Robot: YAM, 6 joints.
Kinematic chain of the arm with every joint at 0, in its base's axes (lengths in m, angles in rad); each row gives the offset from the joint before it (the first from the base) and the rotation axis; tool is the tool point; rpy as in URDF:
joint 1: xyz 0 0 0.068 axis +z
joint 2: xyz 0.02 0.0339 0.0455 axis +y
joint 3: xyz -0.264 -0.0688 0 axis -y
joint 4: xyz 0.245 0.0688 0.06 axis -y
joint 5: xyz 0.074 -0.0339 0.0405 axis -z
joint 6: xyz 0.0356 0 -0.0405 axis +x
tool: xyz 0 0 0 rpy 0 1.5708 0
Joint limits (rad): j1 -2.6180..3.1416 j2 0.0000..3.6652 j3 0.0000..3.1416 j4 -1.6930..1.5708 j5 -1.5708..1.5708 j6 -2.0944..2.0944
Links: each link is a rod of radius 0.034 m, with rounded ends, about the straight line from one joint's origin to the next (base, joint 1, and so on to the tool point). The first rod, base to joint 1, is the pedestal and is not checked.
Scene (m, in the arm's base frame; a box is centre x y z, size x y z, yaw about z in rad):
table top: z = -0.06
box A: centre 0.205 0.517 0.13 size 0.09 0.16 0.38 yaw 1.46
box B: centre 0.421 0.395 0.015 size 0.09 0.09 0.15 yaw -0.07
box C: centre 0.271 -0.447 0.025 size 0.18 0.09 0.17 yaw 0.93
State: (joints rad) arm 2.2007 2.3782 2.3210 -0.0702 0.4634 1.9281
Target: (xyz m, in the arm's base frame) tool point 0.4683 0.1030 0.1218
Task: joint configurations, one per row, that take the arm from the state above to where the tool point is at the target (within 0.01 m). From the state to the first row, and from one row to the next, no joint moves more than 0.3 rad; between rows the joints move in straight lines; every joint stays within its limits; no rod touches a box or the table.
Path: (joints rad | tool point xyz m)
1: 1.9275 2.0814 2.2702 -0.0618 0.3894 1.7383 | -0.1565 0.4587 0.4623
2: 1.6542 1.7846 2.2195 -0.0534 0.3155 1.5486 | -0.0201 0.3726 0.5693
3: 1.3810 1.4878 2.1687 -0.0449 0.2415 1.3588 | 0.0533 0.2322 0.6419
4: 1.1006 1.6904 2.0392 -0.1324 0.3354 1.5011 | 0.1764 0.3213 0.5388
5: 0.8202 1.8929 1.9096 -0.2199 0.4292 1.6434 | 0.3189 0.3202 0.4065
6: 0.5398 2.0954 1.7800 -0.3073 0.5230 1.7858 | 0.4285 0.2360 0.2619
7: 0.2595 2.2980 1.6505 -0.3948 0.6169 1.9281 | 0.4683 0.1030 0.1218

